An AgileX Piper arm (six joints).
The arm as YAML. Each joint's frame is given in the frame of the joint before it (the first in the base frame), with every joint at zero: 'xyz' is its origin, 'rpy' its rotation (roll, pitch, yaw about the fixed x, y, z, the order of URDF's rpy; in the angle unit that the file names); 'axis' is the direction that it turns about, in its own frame. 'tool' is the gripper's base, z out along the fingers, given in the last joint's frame.
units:
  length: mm
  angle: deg
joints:
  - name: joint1
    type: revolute
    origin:
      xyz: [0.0, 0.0, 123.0]
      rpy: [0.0, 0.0, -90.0]
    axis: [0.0, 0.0, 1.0]
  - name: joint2
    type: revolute
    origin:
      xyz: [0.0, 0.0, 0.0]
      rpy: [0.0, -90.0, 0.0]
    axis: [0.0, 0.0, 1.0]
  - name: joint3
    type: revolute
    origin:
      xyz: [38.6, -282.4, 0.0]
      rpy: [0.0, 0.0, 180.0]
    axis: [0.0, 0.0, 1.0]
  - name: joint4
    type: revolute
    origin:
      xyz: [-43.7, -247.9, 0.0]
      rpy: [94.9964, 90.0, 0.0]
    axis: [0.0, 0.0, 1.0]
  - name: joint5
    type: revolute
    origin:
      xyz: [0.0, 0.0, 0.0]
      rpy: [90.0, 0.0, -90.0]
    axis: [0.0, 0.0, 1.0]
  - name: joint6
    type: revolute
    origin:
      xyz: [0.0, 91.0, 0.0]
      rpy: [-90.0, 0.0, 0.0]
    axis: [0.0, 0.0, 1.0]
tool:
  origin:
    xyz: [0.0, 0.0, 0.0]
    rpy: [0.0, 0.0, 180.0]
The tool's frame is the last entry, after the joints.
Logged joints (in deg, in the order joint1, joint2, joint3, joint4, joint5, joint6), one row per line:
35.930, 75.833, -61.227, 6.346, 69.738, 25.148
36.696, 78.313, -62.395, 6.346, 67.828, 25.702
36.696, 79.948, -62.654, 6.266, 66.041, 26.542
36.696, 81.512, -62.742, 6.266, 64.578, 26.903
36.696, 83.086, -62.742, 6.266, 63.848, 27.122
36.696, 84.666, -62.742, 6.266, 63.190, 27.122
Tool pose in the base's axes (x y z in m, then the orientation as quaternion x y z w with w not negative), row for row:
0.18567, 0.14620, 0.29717, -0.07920, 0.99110, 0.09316, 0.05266
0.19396, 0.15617, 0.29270, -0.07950, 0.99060, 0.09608, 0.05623
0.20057, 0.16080, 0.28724, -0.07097, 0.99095, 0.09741, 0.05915
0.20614, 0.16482, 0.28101, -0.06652, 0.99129, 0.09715, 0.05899
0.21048, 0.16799, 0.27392, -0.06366, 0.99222, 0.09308, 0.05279
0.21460, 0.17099, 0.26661, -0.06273, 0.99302, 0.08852, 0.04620
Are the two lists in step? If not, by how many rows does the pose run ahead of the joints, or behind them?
They are in step.
